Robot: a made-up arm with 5 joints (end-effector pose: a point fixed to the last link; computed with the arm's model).
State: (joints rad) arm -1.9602 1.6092 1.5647 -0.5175 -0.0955
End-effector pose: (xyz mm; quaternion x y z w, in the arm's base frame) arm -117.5 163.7 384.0 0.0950 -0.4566 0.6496 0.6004
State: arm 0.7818 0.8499 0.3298 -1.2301 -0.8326
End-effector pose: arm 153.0 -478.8 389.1 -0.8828 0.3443 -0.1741 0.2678
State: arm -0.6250 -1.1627 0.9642 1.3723 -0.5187
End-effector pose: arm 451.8 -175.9 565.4 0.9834 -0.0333 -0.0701 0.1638
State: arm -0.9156 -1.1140 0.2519 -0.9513 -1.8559
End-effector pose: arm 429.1 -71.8 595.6 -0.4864 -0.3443 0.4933 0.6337
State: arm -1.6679 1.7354 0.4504 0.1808 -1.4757
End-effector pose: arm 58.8 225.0 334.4 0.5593 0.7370 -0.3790 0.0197
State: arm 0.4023 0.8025 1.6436 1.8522 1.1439
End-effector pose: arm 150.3 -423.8 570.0 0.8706 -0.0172 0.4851 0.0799
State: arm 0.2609 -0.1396 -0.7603 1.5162 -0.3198
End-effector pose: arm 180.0 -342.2 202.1 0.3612 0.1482 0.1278 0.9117
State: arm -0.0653 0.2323 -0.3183 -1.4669 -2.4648
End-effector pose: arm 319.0 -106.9 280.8 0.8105 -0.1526 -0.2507 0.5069
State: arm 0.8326 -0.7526 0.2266 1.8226 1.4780
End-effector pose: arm 12.9 -577.1 541.6 -0.8803 0.0093 -0.4280 0.2043
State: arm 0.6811 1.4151 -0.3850 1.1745 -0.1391
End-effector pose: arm -29.1 -637.9 205.3 -0.2501 0.3198 -0.2563 0.8772
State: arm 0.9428 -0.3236 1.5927 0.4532 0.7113
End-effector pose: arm -87.8 -638.0 627.7 0.8022 -0.5776 -0.1102 0.1034
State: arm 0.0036 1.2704 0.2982 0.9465 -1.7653
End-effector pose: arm 390.2 -379.1 327.8 -0.6916 -0.2216 0.3770 0.5748
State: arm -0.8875 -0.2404 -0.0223 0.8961 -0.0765
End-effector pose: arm 178.7 49.1 361.1 0.4280 0.2259 0.4895 0.7253
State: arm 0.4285 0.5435 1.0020 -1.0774 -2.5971
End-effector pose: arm 304.9 -383.2 624.2 -0.9224 0.3376 0.1605 0.0968
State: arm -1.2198 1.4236 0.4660 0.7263 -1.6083
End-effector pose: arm 258.7 154.6 341.4 -0.4842 -0.5914 0.5896 0.2610
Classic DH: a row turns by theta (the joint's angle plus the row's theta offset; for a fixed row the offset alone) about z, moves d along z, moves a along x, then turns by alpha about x. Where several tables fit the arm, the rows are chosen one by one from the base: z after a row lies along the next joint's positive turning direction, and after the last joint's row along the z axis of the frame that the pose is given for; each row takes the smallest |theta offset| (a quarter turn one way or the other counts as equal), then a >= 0, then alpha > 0; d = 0 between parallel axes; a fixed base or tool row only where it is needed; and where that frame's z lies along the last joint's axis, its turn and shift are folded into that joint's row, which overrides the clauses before.
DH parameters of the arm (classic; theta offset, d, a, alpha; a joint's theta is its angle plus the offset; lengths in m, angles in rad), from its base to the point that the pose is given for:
base (fixed): 1.3173 0 -0.1994 3.1416
joint 1: -0.2535 -0.386 -0.22 1.5708
joint 2: 0.7591 -0.2663 -0.0224 -2.6822
joint 3: 0.1526 -0.1023 0.1734 -0.741
joint 4: 0.8896 0.2408 0.0099 0.6575
joint 5: -0.2501 -0.097 -0.0224 -1.9395
tool (fixed): -1.8449 -0.1071 0 0

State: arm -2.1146 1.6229 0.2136 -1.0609 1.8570
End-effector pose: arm -47.8 266.1 116.3 0.1966 -0.3964 0.6557 0.6118
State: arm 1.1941 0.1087 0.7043 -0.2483 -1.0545
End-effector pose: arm -81.8 -611.5 484.0 -0.3864 0.0578 -0.5342 0.7497
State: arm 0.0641 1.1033 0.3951 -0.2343 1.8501
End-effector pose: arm 322.2 -207.1 219.3 0.3906 -0.0716 -0.3324 0.8555
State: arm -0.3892 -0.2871 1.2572 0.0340 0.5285
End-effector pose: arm 364.8 -223.3 596.0 0.8243 0.0706 -0.0809 0.5559
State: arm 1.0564 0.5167 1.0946 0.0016 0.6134
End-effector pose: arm 111.8 -530.4 476.6 0.3781 -0.3625 -0.5498 0.6506
